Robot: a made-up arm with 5 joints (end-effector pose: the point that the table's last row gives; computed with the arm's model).
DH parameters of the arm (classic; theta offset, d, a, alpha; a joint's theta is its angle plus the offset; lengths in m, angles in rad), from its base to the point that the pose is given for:
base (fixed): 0 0.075 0 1.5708
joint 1: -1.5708 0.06 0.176 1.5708
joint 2: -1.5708 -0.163 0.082 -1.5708
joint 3: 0 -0.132 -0.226 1.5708
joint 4: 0 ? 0.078 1.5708
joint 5: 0.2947 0 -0.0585 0
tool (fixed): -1.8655 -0.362 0 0
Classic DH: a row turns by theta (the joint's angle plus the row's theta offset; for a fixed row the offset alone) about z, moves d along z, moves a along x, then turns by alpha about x.
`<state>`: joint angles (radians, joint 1 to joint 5).
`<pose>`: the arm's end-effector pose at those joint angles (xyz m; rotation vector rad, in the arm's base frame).
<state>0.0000 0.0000 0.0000 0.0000 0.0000</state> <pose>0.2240 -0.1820 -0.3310 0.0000 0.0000 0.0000</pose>
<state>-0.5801 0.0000 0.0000 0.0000 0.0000</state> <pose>-0.0352 -0.1820 -0.3874 0.0000 0.5801 0.0000</pose>
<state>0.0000 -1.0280 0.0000 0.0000 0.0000</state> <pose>0.2240 0.0739 -0.3242 1.0280 0.0000 0.0000</pose>
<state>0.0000 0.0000 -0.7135 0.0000 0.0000</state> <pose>0.3426 -0.0923 -0.3310 0.0000 0.0000 0.7135</pose>
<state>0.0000 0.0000 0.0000 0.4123 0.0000</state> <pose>0.2240 -0.3289 -0.3095 -0.4123 0.0000 0.0000</pose>
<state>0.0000 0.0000 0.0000 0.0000 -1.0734</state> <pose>0.1659 -0.1676 -0.3310 0.0000 0.0000 -1.0734</pose>
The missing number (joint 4, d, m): -0.044
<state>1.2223 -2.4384 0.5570 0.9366 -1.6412</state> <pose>0.2273 0.2696 -0.1154 1.0432 0.5527 -0.5616</pose>
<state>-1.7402 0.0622 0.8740 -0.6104 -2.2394</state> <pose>-0.3219 0.0635 -0.0775 1.7151 -0.3496 2.3416</pose>
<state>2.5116 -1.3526 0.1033 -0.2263 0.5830</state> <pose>-0.0455 0.1398 0.4211 0.1847 -2.1621 2.1485</pose>
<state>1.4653 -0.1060 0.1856 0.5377 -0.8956</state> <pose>0.4093 -0.3370 0.1348 0.4263 -1.4260 -1.1902</pose>
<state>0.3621 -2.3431 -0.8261 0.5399 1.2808</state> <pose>0.4823 0.1500 0.1742 0.7069 -2.1756 1.1664</pose>
